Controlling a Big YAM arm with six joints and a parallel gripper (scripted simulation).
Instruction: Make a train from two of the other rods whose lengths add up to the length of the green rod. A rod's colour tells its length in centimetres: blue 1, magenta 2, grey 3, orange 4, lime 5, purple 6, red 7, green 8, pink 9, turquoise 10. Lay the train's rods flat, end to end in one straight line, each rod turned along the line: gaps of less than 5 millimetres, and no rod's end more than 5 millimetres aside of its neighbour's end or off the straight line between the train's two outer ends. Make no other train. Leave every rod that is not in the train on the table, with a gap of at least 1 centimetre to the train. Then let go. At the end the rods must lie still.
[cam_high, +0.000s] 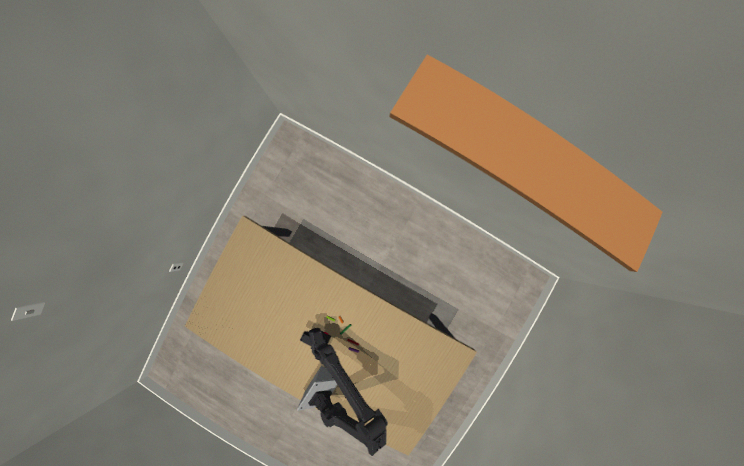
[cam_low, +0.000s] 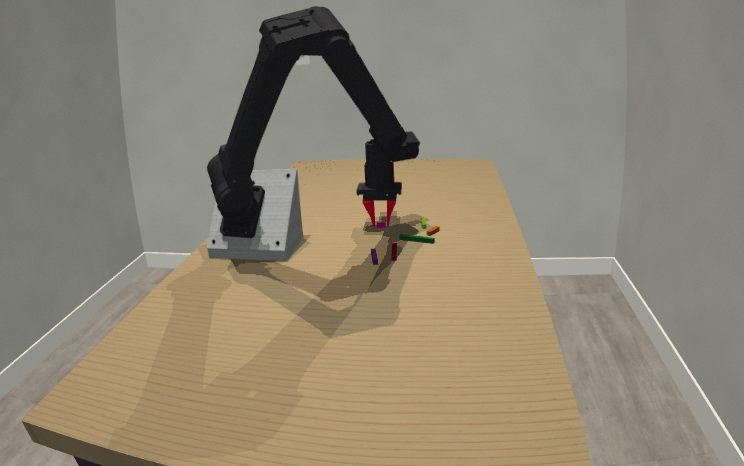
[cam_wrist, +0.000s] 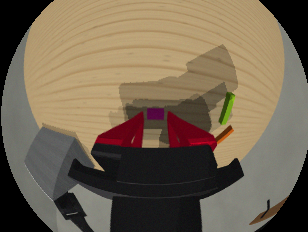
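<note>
My gripper is now 10 mm above the magenta rod. The rest, counted from my hand: orange rod: 130 mm ahead, 30 mm to the right, 10 mm below; lime rod: 100 mm ahead, 30 mm to the left, 10 mm below; green rod: 100 mm ahead, 80 mm to the right, 10 mm below.
</note>
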